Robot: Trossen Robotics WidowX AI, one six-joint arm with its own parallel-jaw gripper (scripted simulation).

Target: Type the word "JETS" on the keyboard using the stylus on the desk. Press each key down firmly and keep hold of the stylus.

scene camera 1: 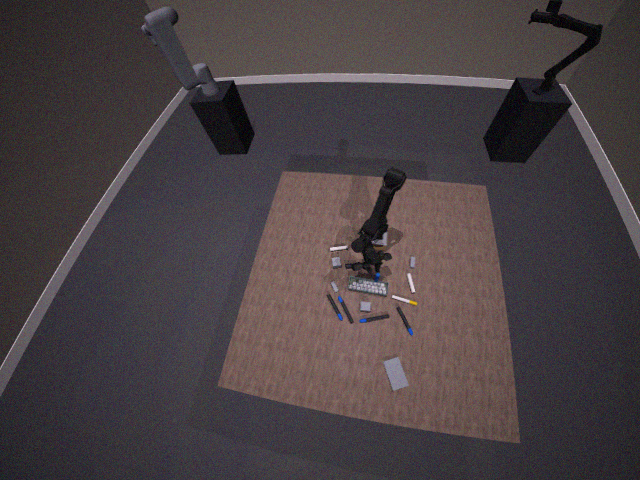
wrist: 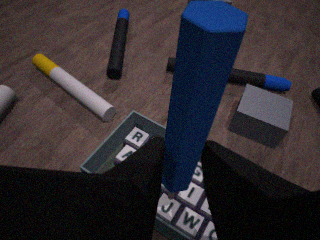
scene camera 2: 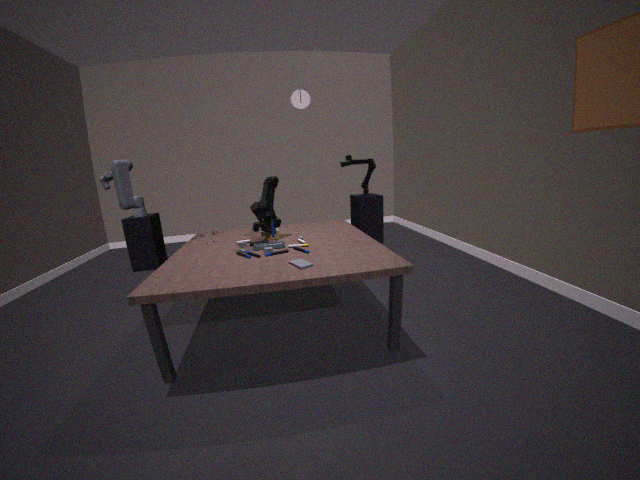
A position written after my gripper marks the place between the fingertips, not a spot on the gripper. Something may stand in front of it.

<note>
I see my gripper [wrist: 182, 148] and a grey block [wrist: 263, 117].
</note>
